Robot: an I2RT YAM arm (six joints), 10 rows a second.
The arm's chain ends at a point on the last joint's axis. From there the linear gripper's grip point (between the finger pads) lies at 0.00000 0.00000 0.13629 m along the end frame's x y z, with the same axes.
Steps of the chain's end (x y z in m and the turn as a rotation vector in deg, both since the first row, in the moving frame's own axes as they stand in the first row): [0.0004, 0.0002, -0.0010, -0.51, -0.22, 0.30]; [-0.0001, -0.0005, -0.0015, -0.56, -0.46, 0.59]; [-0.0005, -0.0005, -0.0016, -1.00, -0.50, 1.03]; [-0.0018, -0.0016, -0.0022, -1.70, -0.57, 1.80]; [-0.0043, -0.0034, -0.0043, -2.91, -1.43, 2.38]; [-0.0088, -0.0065, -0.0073, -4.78, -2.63, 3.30]
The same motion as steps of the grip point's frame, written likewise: [-0.0001, 0.0014, -0.0010, -0.51, -0.22, 0.30]; [-0.0012, 0.0008, -0.0015, -0.56, -0.46, 0.59]; [-0.0017, 0.0019, -0.0016, -1.00, -0.50, 1.03]; [-0.0032, 0.0024, -0.0023, -1.70, -0.57, 1.80]; [-0.0078, 0.0034, -0.0045, -2.91, -1.43, 2.38]; [-0.0154, 0.0047, -0.0079, -4.78, -2.63, 3.30]
